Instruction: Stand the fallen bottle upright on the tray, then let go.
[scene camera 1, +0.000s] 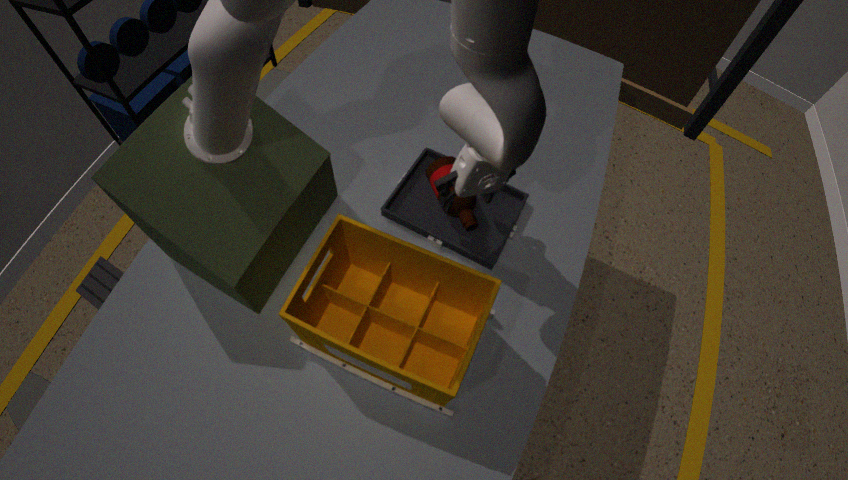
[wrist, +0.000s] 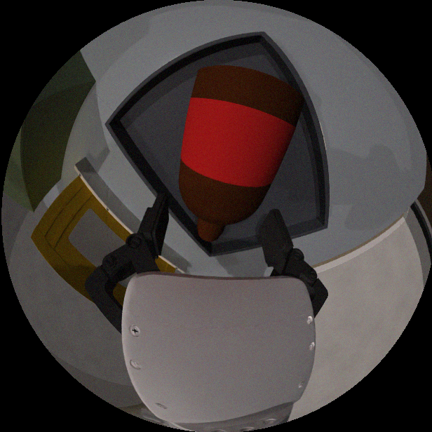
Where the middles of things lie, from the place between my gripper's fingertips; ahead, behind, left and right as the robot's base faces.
Labels:
I see the brown bottle (scene camera 1: 462, 208) 40 mm behind my hand, 20 mm to the left of it and 20 mm below it. From my hand the other things lie so: white strip (scene camera 1: 350, 369) 50 mm ahead, 370 mm to the right, 40 mm below.

